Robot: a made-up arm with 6 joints. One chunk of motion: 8 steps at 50 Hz.
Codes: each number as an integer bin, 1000 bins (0 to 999) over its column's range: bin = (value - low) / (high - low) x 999, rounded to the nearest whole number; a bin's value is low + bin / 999 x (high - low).
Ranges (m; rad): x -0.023..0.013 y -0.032..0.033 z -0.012..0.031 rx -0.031..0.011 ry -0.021..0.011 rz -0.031..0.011
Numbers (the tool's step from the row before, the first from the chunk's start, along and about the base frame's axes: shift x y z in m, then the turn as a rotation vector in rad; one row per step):
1: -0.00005 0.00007 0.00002 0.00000 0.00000 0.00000
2: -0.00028 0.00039 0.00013 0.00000 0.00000 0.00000
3: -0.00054 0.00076 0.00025 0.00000 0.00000 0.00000
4: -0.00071 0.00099 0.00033 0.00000 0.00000 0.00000
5: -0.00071 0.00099 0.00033 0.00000 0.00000 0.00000
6: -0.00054 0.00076 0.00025 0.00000 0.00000 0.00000
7: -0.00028 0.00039 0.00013 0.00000 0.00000 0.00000
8: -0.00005 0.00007 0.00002 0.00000 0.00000 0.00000
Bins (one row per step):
1: 637 493 279 737 656 737
2: 630 498 282 737 656 737
3: 623 503 285 737 656 737
4: 619 507 286 737 656 737
5: 619 507 286 737 656 737
6: 623 503 285 737 656 737
7: 630 498 282 737 656 737
8: 637 493 279 737 656 737

